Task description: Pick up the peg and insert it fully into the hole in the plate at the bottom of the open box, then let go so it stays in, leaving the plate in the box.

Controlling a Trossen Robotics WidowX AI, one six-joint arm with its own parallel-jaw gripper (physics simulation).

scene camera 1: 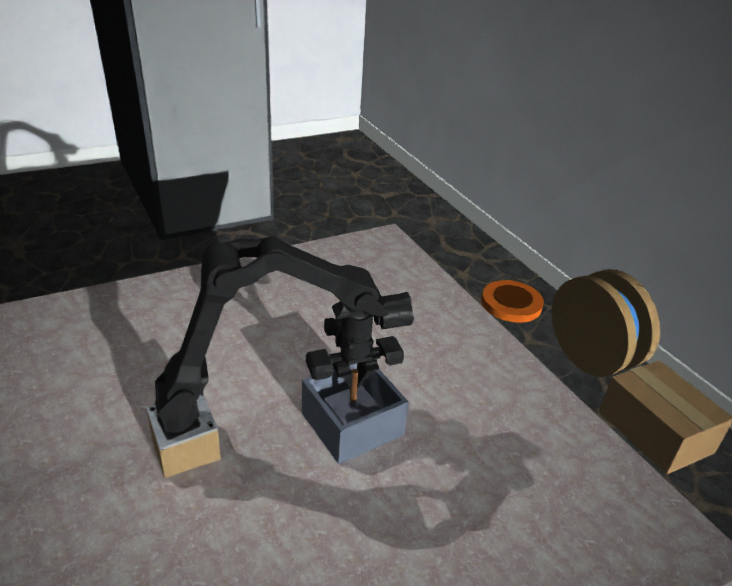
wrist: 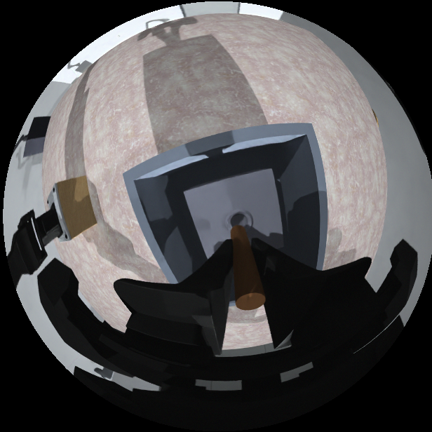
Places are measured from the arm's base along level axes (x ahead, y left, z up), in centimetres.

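Where they show: gripper, fingertip midpoint: (scene camera 1: 353, 387); arm's base at its link origin: (scene camera 1: 178, 421).
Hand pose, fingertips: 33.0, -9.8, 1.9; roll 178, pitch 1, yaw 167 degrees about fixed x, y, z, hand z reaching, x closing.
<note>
Each offset is from my fingertips to the top centre of the thing, as dx, dy, dz.
The brown-orange peg {-0.1, -0.4, +4.9} (scene camera 1: 354, 386) (wrist: 246, 272) is held roughly upright inside the open blue-grey box {+0.3, -0.2, -0.9} (scene camera 1: 372, 435) (wrist: 324, 215). My gripper (scene camera 1: 356, 370) (wrist: 241, 244) is shut on the peg, its fingertips at about the height of the box's rim in the scene view. The grey plate {+0.3, -0.2, -4.6} (scene camera 1: 340, 404) (wrist: 227, 192) lies at the bottom of the box. Its round hole (wrist: 238, 218) shows partly, just beyond the peg's lower end in the wrist view. In the scene view the peg's lower end appears close to the hole. Whether it touches the plate cannot be told.
The box walls stand close around the fingers. The arm's base (scene camera 1: 189, 452) (wrist: 77, 206) stands left of the box. An orange ring (scene camera 1: 531, 310), a brown spool (scene camera 1: 592, 326) and a cardboard box (scene camera 1: 653, 415) lie off the mat's right edge. A grey cabinet (scene camera 1: 204, 97) stands behind.
</note>
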